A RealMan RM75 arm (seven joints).
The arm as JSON. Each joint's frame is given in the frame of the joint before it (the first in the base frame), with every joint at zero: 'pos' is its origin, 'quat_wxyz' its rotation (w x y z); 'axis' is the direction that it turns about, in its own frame. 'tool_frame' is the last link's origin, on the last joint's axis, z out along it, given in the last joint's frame.
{
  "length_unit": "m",
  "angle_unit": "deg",
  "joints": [
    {
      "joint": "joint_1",
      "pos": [
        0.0,
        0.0,
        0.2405
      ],
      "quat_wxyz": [
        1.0,
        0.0,
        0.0,
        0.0
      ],
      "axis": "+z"
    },
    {
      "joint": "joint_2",
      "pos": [
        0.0,
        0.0,
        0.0
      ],
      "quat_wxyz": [
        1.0,
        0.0,
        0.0,
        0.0
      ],
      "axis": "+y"
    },
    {
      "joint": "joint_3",
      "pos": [
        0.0,
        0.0,
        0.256
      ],
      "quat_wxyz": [
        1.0,
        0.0,
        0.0,
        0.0
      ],
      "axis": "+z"
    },
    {
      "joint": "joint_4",
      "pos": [
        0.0,
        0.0,
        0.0
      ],
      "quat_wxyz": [
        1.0,
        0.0,
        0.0,
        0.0
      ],
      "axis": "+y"
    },
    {
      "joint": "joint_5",
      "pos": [
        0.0,
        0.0,
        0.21
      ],
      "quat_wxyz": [
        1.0,
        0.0,
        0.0,
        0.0
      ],
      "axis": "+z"
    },
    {
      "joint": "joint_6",
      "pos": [
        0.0,
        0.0,
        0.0
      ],
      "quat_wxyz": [
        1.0,
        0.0,
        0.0,
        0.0
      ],
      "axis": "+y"
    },
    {
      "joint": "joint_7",
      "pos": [
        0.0,
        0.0,
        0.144
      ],
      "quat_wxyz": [
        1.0,
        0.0,
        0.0,
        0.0
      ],
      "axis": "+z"
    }
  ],
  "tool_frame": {
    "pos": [
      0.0,
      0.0,
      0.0
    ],
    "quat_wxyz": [
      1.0,
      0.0,
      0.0,
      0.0
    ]
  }
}
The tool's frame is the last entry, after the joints.
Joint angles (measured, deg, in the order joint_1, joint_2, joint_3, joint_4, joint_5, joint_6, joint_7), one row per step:
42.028, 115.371, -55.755, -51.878, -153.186, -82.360, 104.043
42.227, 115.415, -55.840, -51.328, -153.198, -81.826, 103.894
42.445, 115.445, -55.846, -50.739, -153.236, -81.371, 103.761
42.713, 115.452, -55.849, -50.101, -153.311, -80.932, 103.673
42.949, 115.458, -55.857, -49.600, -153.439, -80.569, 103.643
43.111, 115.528, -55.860, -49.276, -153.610, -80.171, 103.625
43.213, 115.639, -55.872, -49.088, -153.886, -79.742, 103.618
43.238, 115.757, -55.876, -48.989, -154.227, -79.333, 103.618
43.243, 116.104, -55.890, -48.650, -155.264, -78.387, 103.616
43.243, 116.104, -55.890, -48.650, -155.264, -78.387, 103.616
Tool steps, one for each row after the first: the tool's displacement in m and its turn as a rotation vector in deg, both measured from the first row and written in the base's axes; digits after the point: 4 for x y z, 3 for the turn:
0.0001, 0.0008, -0.0017, -0.012, -0.050, 0.155
0.0003, 0.0015, -0.0034, -0.056, -0.068, 0.219
0.0005, 0.0022, -0.0049, -0.117, -0.118, 0.245
0.0006, 0.0029, -0.0061, -0.146, -0.226, 0.259
0.0006, 0.0036, -0.0072, -0.071, -0.360, 0.327
0.0008, 0.0043, -0.0081, 0.074, -0.600, 0.434
0.0014, 0.0047, -0.0088, 0.251, -0.904, 0.510
0.0038, 0.0048, -0.0109, 0.493, -1.784, 0.545
0.0038, 0.0048, -0.0109, 0.493, -1.784, 0.545

